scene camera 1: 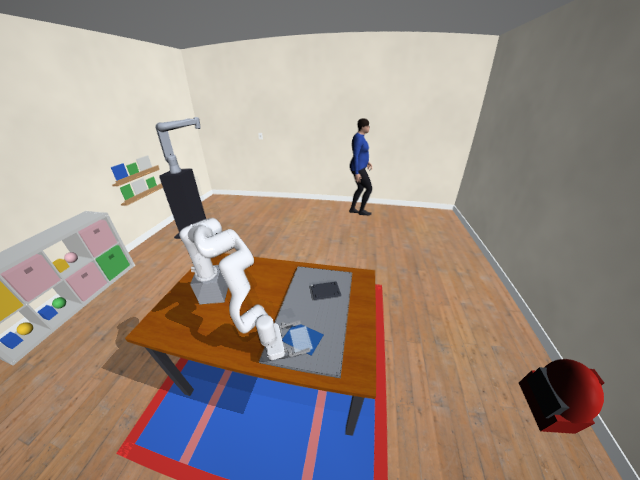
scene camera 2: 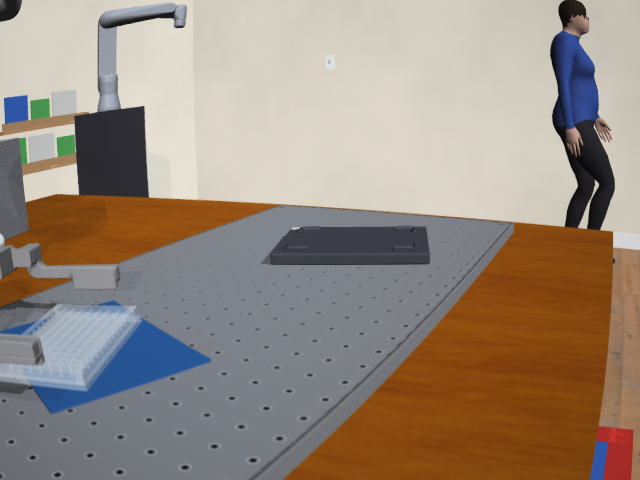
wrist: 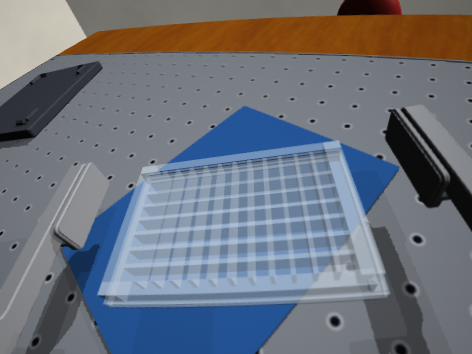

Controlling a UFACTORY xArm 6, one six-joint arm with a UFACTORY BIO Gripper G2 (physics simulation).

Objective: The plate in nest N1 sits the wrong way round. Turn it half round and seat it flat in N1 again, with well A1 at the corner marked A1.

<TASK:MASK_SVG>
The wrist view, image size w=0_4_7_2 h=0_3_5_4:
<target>gripper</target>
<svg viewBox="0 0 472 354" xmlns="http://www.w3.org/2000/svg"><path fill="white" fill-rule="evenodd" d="M93 163L75 165L69 168L0 291L0 354L12 354L59 248L68 246L72 250L80 250L84 247L109 187L109 181ZM393 109L390 114L385 140L423 204L427 208L435 208L440 206L442 201L451 200L472 231L472 159L424 105L402 107L401 110L398 108Z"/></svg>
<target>clear well plate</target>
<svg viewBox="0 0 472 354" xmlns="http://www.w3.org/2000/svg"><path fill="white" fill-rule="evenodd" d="M339 140L143 167L97 296L105 299L103 305L109 308L201 308L387 299L390 291L384 276L386 272Z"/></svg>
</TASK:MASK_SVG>
